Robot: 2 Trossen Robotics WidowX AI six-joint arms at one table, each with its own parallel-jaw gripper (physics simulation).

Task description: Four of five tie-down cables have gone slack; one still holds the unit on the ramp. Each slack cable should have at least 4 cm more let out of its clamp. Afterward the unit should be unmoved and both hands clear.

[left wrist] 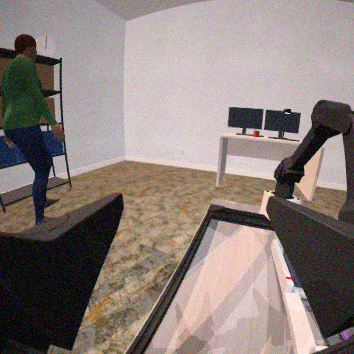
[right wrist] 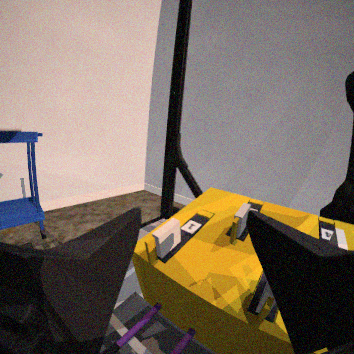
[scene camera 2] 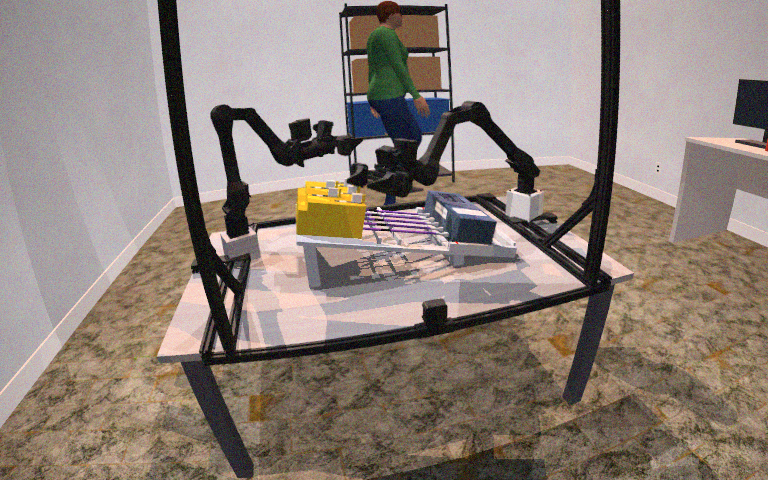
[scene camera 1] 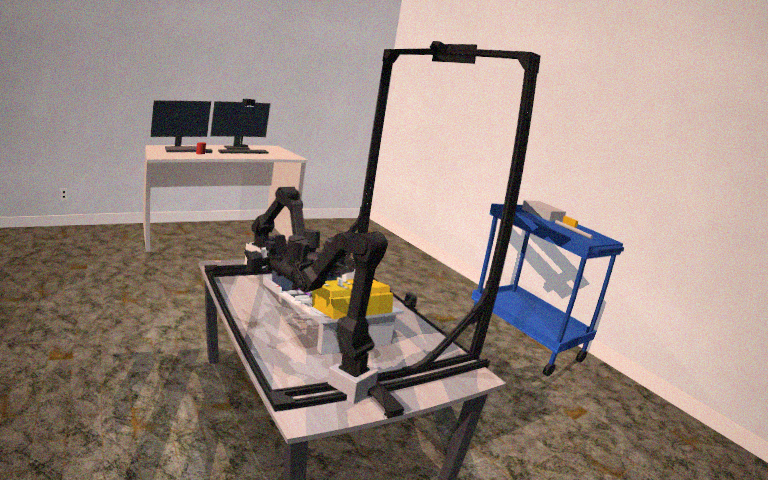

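Note:
The yellow clamp block (scene camera 1: 331, 305) (scene camera 2: 331, 220) (right wrist: 210, 255) sits at the raised end of the white ramp (scene camera 1: 334, 338) (scene camera 2: 339, 242). White clamp levers (scene camera 2: 356, 197) (right wrist: 167, 238) stand on its top. Purple cables (scene camera 2: 404, 221) (right wrist: 139, 327) run from it to the dark blue unit (scene camera 2: 475, 226) lower on the ramp. Which are slack cannot be told. My left gripper (scene camera 2: 359, 141) (left wrist: 197, 201) is open and empty, above and behind the block in scene camera 2. My right gripper (scene camera 2: 362, 177) (right wrist: 194, 216) is open and empty, just above the block's cable side. Its right-hand finger hides some clamps in its wrist view.
A black gantry frame (scene camera 1: 373, 135) (scene camera 2: 181, 141) (right wrist: 175, 100) rises around the table, with a small black box (scene camera 2: 434, 312) on its near rail. A person in green (scene camera 2: 387, 62) (left wrist: 22, 95) stands behind the table near shelves (scene camera 2: 451, 113). A blue cart (scene camera 1: 606, 249) stands beyond the table.

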